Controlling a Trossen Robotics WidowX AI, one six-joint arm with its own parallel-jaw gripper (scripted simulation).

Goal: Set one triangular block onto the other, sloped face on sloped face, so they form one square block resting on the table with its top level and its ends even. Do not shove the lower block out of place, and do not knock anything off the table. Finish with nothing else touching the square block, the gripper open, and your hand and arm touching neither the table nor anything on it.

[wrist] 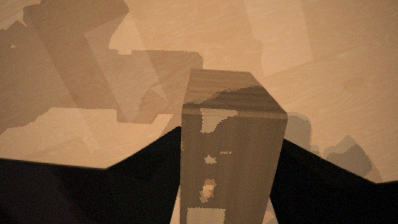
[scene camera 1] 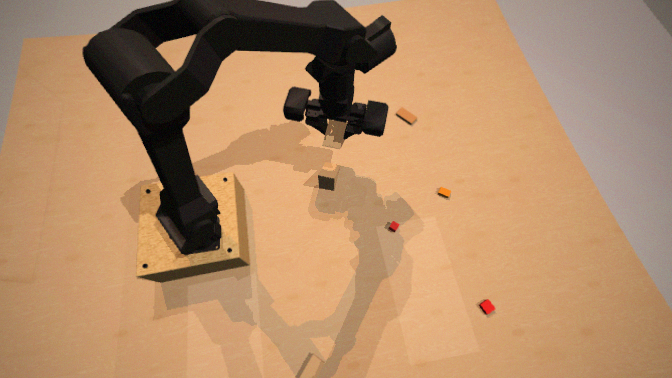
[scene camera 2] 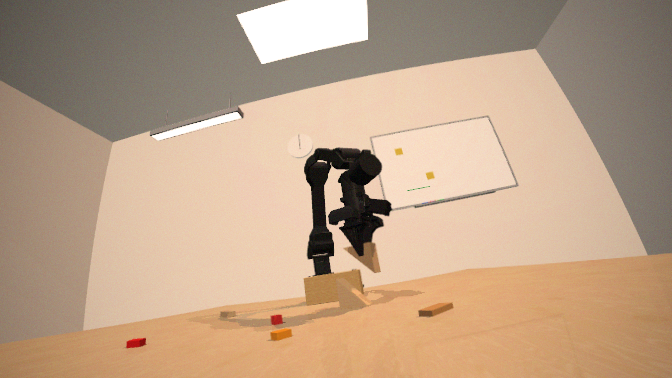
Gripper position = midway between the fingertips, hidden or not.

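Scene camera 1 gives me a view of my gripper (scene camera 1: pixel 335 135). In scene camera 2 I see my gripper (scene camera 2: pixel 364 256) as well, and the wrist view shows me that same gripper (wrist: pixel 222 137).
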